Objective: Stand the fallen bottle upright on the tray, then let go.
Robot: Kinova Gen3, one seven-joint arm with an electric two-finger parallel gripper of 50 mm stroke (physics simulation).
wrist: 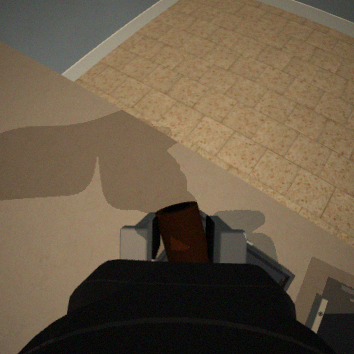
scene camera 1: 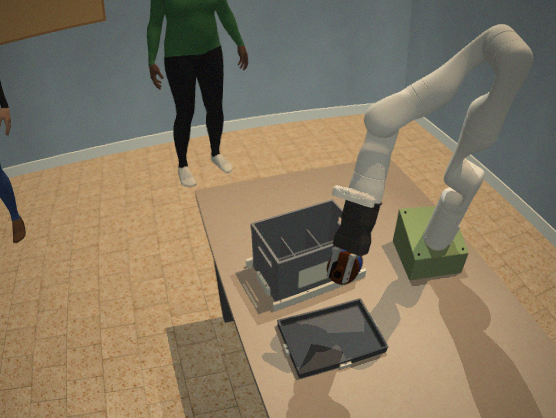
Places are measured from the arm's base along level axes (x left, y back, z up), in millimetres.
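Pixels of known places: gripper, fingertip midpoint: [wrist: 182,229] [scene camera 1: 337,278]; arm's base, origin of the base link: [scene camera 1: 436,238].
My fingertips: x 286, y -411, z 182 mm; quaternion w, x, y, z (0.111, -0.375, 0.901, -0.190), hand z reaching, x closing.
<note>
For each thing: its top centre in the pictures, then the offset to it from my fingertips. "spot": a spot on its surface instead. Level surfaces: height alone.
- brown bottle, middle of its top: [wrist: 208,323] [scene camera 1: 345,251] dy +27, dx -50, dz +32 mm
- dark tray, middle of its top: [wrist: 197,306] [scene camera 1: 332,334] dy +22, dx -41, dz -263 mm
- grey divided bin, middle of its top: [scene camera 1: 308,228] dy -6, dx -312, dz -113 mm
- pale frame, surface spot: [scene camera 1: 305,295] spot: dy -27, dx -195, dz -266 mm
- table, its level: dz -289 mm
My gripper [scene camera 1: 340,269] [wrist: 182,229] is shut on the brown bottle [scene camera 1: 342,258] [wrist: 185,231], with a finger on each side of it. A bit of blue shows on the bottle in the scene view. The bottle is held in the air, tilted, with a round end facing the scene camera; the rest is hidden by the fingers and the gripper body. The dark tray [scene camera 1: 345,320] [wrist: 272,266] lies flat on the table, below the gripper and nearer the scene camera. The bottle is apart from it. In the wrist view the gripper hides much of the tray.
A grey divided bin [scene camera 1: 290,272] stands on a pale frame [scene camera 1: 305,295] beside and behind the gripper in the scene view. The arm's green base block [scene camera 1: 437,267] is to the right. The table [scene camera 1: 227,210] has its edge at the left. Two people stand beyond the table.
</note>
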